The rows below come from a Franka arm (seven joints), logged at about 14 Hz.
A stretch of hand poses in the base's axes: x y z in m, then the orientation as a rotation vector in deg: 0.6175, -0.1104, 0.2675, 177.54, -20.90, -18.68; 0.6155, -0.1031, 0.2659, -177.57, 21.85, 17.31; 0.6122, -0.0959, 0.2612, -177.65, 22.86, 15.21; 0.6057, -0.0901, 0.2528, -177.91, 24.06, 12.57; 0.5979, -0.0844, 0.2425, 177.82, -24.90, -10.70; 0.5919, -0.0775, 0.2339, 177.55, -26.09, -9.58; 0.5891, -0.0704, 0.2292, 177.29, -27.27, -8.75; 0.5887, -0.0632, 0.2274, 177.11, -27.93, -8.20; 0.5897, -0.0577, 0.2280, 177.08, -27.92, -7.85; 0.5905, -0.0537, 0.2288, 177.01, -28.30, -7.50; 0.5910, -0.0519, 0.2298, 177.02, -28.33, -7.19
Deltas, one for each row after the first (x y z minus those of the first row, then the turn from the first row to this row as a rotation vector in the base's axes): -0.0020, 0.0073, -0.0016, 0.35, -0.93, -0.65; -0.0053, 0.0145, -0.0063, 0.11, -2.25, -1.27; -0.0118, 0.0203, -0.0147, -0.37, -3.91, -1.98; -0.0196, 0.0260, -0.0250, -0.72, -5.06, -2.50; -0.0256, 0.0329, -0.0336, -1.05, -5.74, -3.25; -0.0284, 0.0400, -0.0383, -1.31, -6.24, -4.01; -0.0288, 0.0472, -0.0401, -1.50, -6.57, -4.43; -0.0278, 0.0527, -0.0395, -1.57, -6.78, -4.42; -0.0270, 0.0567, -0.0387, -1.64, -7.00, -4.66; -0.0265, 0.0585, -0.0377, -1.67, -7.19, -4.68
